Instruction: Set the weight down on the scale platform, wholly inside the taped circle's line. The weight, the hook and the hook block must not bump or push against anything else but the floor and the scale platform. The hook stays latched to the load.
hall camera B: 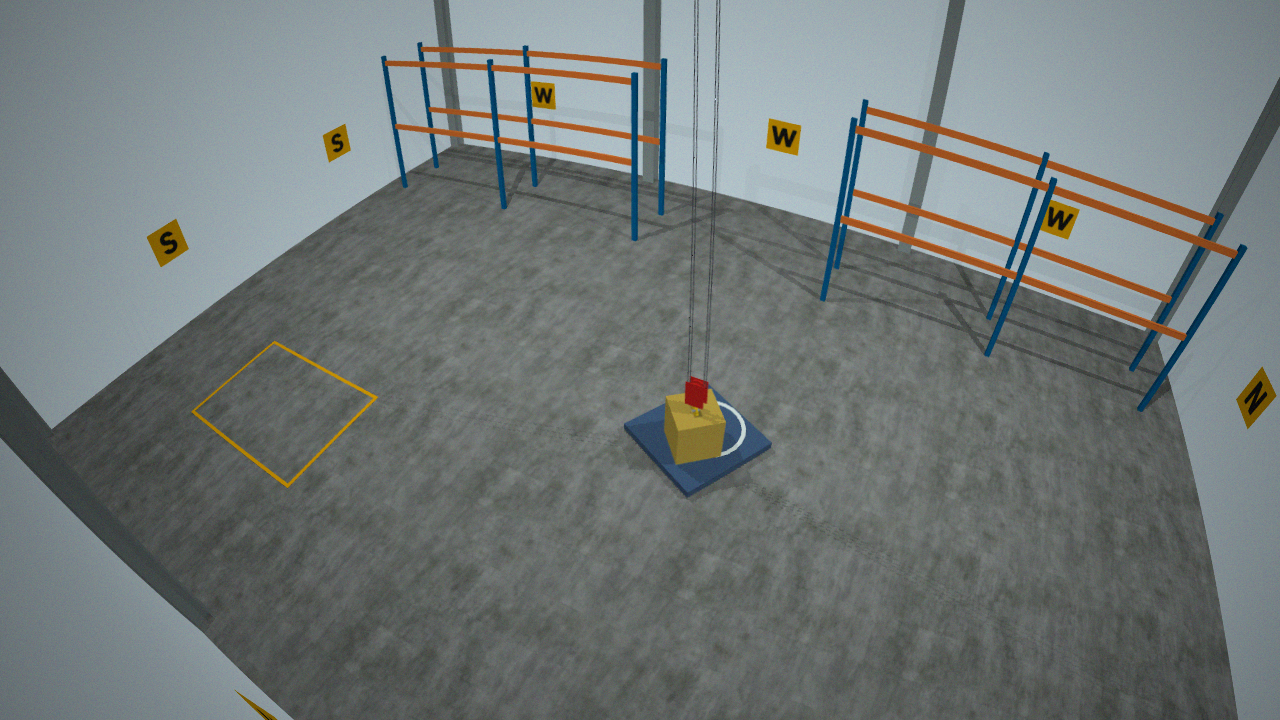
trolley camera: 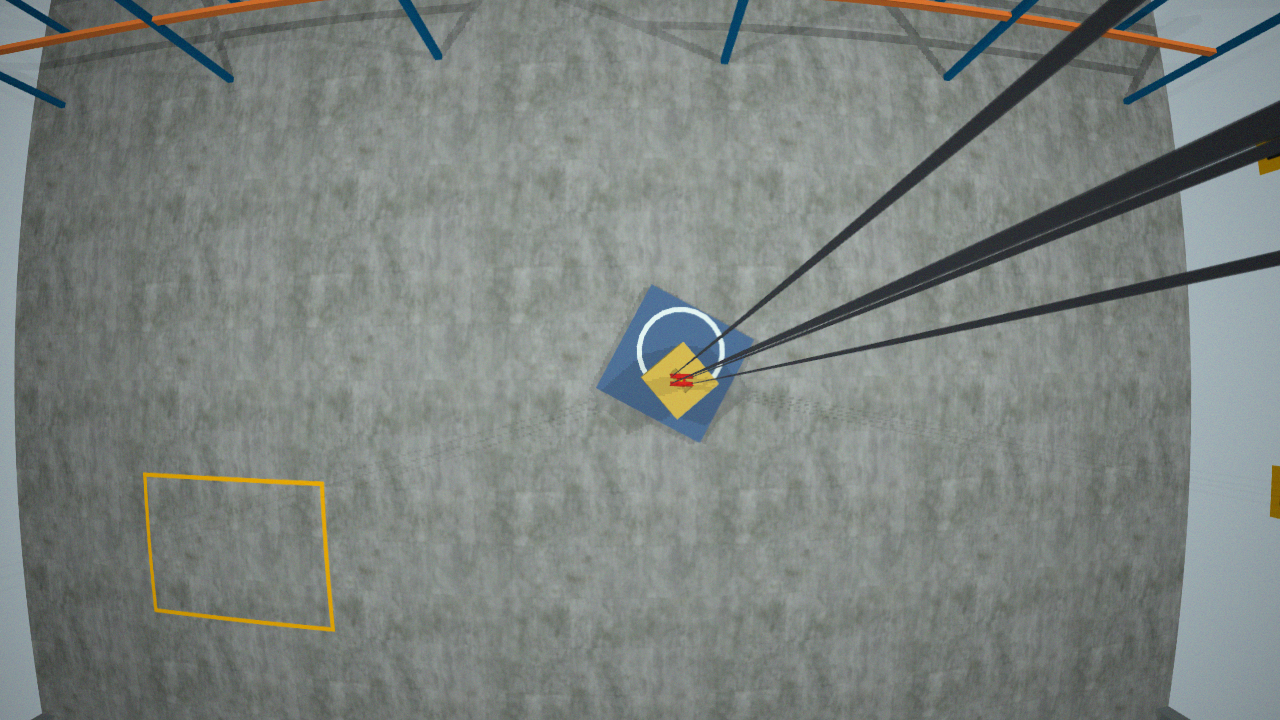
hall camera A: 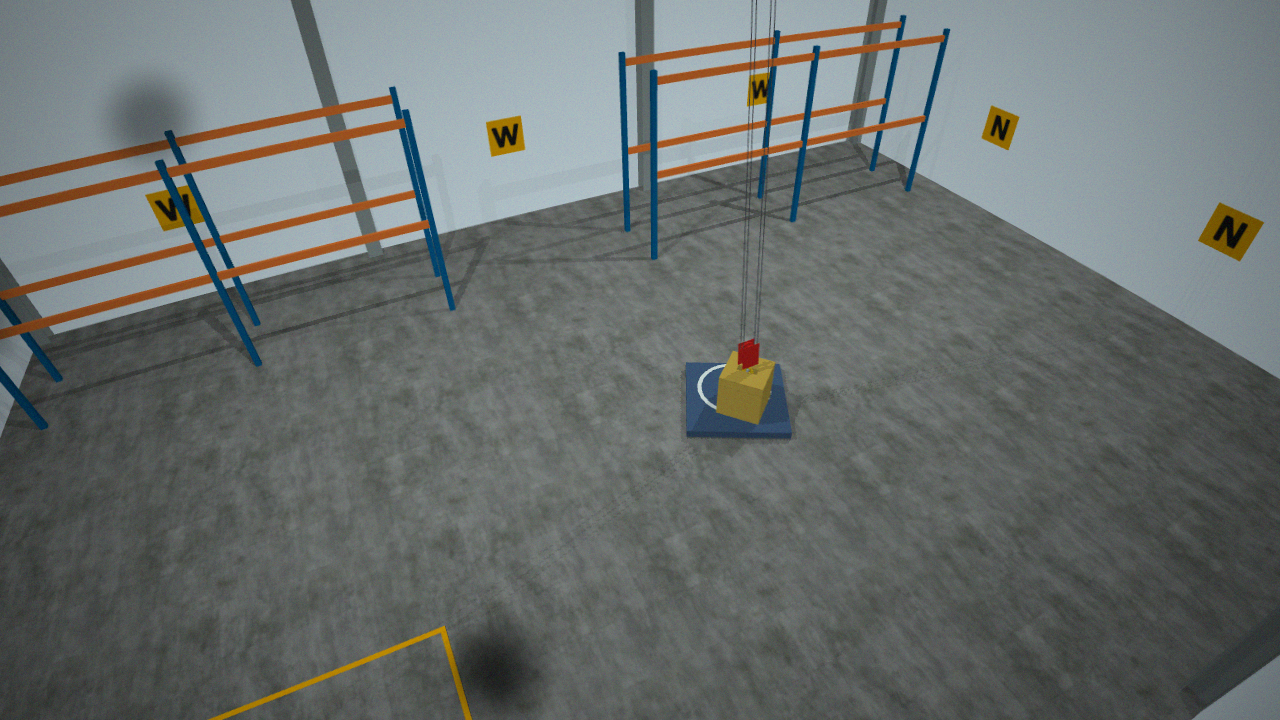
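Note:
The yellow weight (hall camera A: pixel 743 397) (hall camera B: pixel 697 438) (trolley camera: pixel 677 402) is upright, low over the blue scale platform (hall camera A: pixel 781 422) (hall camera B: pixel 643 431) (trolley camera: pixel 624 379); whether its underside touches cannot be told. In the trolley view it covers the lower part of the white taped circle (hall camera A: pixel 700 385) (hall camera B: pixel 743 429) (trolley camera: pixel 640 348) and reaches past the line toward the platform's lower edge. The red hook block (hall camera A: pixel 748 354) (hall camera B: pixel 696 392) (trolley camera: pixel 681 380) is above the weight's top. My hook (hall camera A: pixel 748 369) (hall camera B: pixel 697 412) is latched to the weight; in the trolley view the block hides it.
Two blue and orange racks (hall camera A: pixel 654 170) (hall camera B: pixel 634 161) stand along the W wall, away from the weight. A yellow floor rectangle (hall camera A: pixel 335 671) (hall camera B: pixel 324 369) (trolley camera: pixel 232 479) lies well apart from the platform. The hoist ropes (trolley camera: pixel 841 317) run up from the block.

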